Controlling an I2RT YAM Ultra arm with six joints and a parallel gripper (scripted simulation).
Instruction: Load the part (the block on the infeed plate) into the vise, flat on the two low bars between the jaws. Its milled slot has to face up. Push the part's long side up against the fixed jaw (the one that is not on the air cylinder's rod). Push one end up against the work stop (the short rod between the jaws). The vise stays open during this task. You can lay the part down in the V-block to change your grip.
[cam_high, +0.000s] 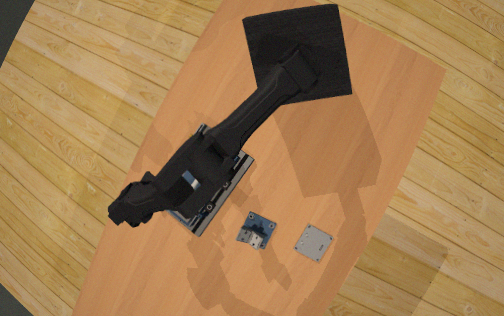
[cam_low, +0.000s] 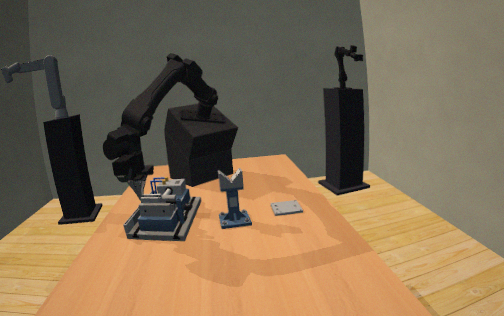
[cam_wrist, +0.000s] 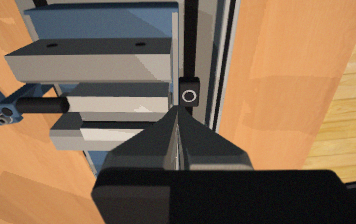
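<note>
My gripper is now 50 mm short of the fixed jaw, 40 mm to the right of it and 30 mm above it. From my hand the other things lie so: black rod (100 mm to the left, 30 mm ahead, 10 mm below); then moving jaw (60 mm to the left, 30 mm below, 10 mm behind); then part (30 mm to the left, 10 mm ahead).
</note>
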